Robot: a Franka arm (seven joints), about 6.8 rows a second.
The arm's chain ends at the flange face. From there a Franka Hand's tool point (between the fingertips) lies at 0.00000 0.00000 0.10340 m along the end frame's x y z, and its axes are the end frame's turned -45 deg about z.
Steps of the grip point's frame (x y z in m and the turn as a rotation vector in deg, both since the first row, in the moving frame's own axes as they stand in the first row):
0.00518, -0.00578, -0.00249, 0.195, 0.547, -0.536
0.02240, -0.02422, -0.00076, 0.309, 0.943, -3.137
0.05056, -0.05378, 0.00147, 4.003, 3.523, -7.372
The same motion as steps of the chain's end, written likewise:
-0.00087, -0.00680, -0.00248, 0.525, 0.249, -0.536
-0.00205, -0.03135, -0.00074, 0.885, 0.448, -3.137
-0.00105, -0.06426, 0.00192, 5.322, -0.339, -7.372

